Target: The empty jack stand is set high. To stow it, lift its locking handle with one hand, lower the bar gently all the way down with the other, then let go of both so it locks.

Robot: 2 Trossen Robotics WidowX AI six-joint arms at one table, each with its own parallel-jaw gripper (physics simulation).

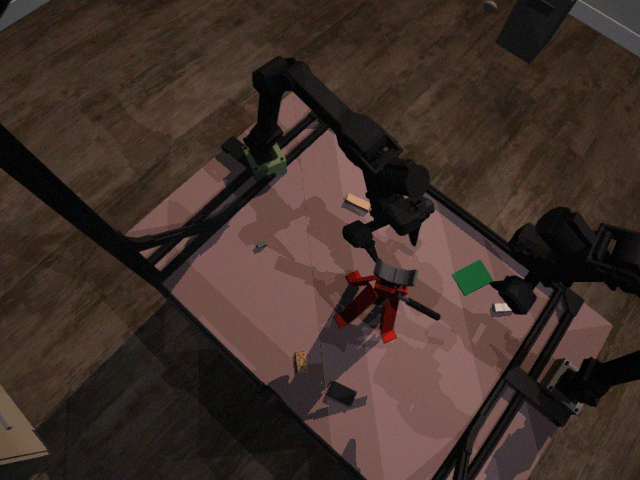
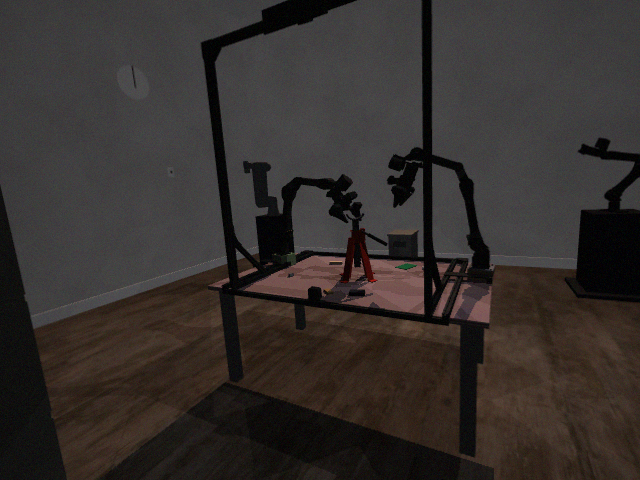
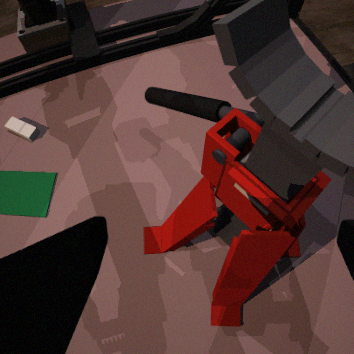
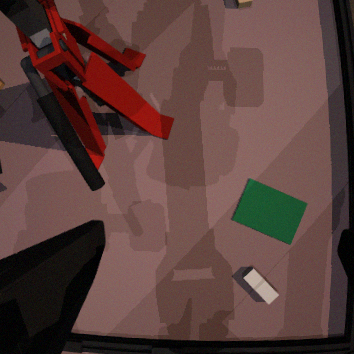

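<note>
The red jack stand (image 1: 389, 312) (image 2: 348, 260) (image 3: 255, 262) (image 4: 122, 100) stands upright on its legs. Its grey curved saddle (image 1: 395, 274) (image 3: 305, 95) sits on the bar, high above the legs. The locking handle (image 1: 422, 308) (image 2: 376, 239) (image 3: 187, 104) (image 4: 70, 140), with a black grip, slopes down and outward from the collar. My left gripper (image 1: 395, 246) (image 3: 223, 230) is open and empty, close to the saddle; whether a finger touches it I cannot tell. My right gripper (image 2: 397, 200) (image 4: 222, 237) is open and empty, raised above the table and apart from the handle.
A green sheet (image 1: 472, 277) (image 4: 270, 211) and a white block (image 1: 501, 307) (image 4: 261, 286) lie beyond the handle. A tan block (image 1: 357, 202), a spotted orange block (image 1: 300, 361), a black block (image 1: 341, 392) and a small grey piece (image 1: 261, 244) lie around the stand. Black rails edge the table.
</note>
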